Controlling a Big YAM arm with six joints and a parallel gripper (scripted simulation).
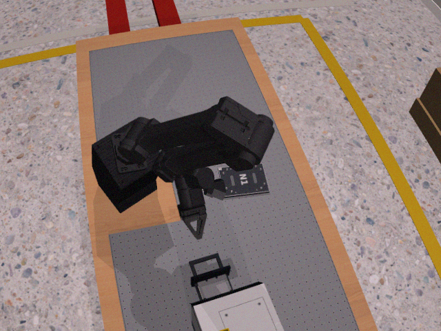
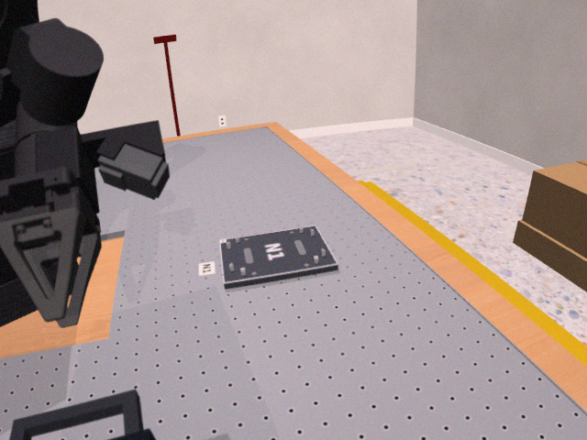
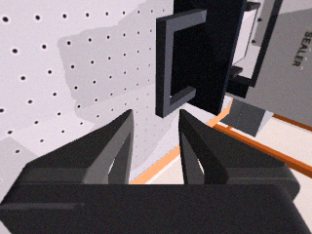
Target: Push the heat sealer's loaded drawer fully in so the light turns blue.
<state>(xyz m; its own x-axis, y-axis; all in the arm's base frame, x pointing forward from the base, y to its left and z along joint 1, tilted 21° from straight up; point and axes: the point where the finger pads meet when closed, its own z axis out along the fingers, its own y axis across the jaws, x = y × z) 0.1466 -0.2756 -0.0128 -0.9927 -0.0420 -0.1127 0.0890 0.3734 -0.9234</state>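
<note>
Now: the black drawer 180 mm to the right of my hand and 60 mm below it.
</note>
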